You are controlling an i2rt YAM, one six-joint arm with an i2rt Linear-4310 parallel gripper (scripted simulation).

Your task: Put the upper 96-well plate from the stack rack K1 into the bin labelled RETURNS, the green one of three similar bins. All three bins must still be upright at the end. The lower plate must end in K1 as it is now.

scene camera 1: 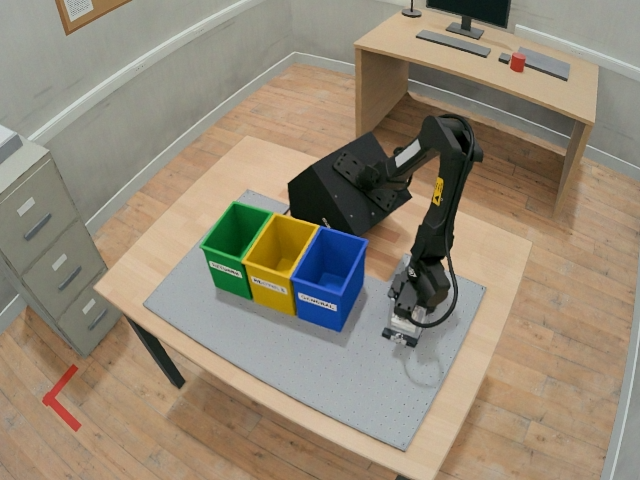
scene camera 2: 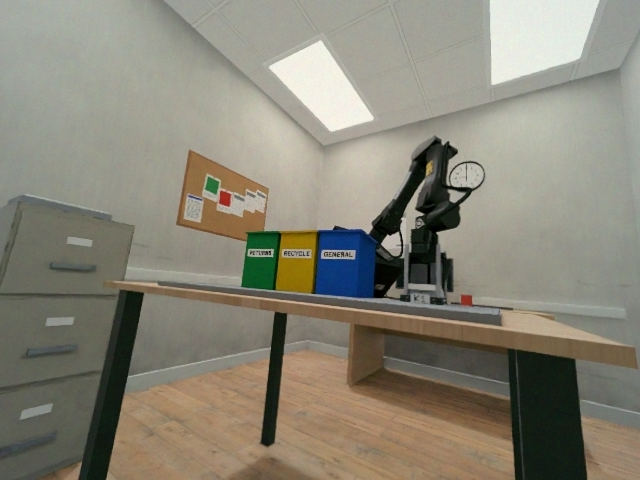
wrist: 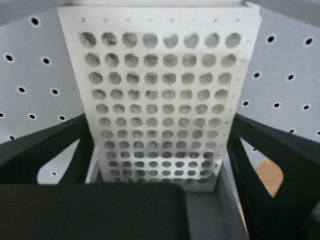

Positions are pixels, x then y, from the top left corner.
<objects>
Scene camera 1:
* yellow recycle bin: 278,249
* green returns bin: 235,232
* blue general bin: 332,258
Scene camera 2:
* yellow recycle bin: 297,268
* green returns bin: 260,268
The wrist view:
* my gripper: 160,119
</objects>
